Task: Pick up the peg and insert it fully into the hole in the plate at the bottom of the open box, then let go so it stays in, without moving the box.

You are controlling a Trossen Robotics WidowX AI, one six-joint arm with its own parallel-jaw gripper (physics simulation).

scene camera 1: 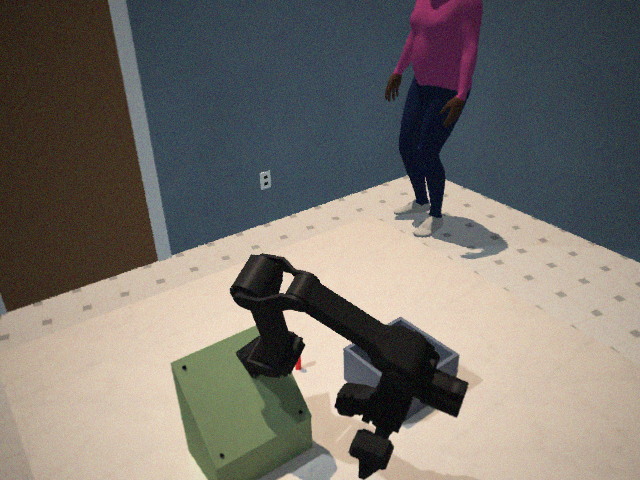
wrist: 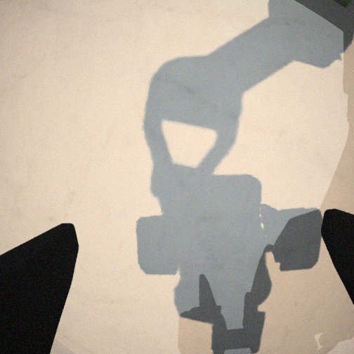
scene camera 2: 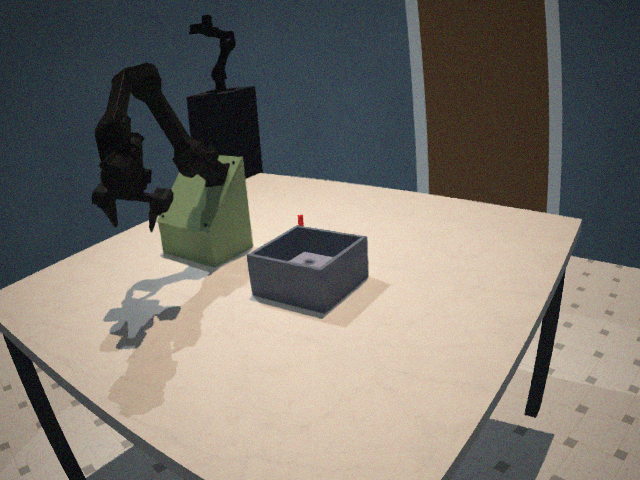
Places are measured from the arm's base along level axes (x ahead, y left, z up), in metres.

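Where they show: gripper, fingertip midpoint: [scene camera 2: 133,229]; arm's base, link origin: [scene camera 1: 256,356] [scene camera 2: 217,175].
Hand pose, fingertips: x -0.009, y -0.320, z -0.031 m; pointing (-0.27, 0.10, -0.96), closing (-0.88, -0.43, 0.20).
Observation:
Each offset is from my fingertips to the top centre of the thing. "spot": to the spot under its first point. Level surfaces: height alone.
The red peg {0.193 m ahead, 0.413 m left, 0.097 m down} [scene camera 1: 298,363] [scene camera 2: 300,220] stands upright on the table, partly hidden by the arm in scene camera 1 and by the box in scene camera 2. The open dark grey box {0.331 m ahead, 0.202 m left, 0.079 m down} [scene camera 1: 356,364] [scene camera 2: 289,281] stands near it. A light plate {spot: 0.348 m ahead, 0.234 m left, 0.119 m down} [scene camera 2: 322,257] with a dark round hole {spot: 0.327 m ahead, 0.210 m left, 0.122 m down} [scene camera 2: 309,261] lies at its bottom; the arm hides this in scene camera 1. My gripper [scene camera 2: 133,227] [wrist: 203,231] is open and empty, high above the table, to the left of the box in scene camera 2. The peg and box do not show in the wrist view.
The arm stands on a green sloped block [scene camera 1: 232,408] [scene camera 2: 230,222], beside the peg and box. The arm's shadows fall on the table {0.177 m down} [scene camera 2: 413,361] [wrist: 75,125]. A black pedestal [scene camera 2: 224,124] with another arm stands behind the table. A person [scene camera 1: 444,46] stands by the wall.

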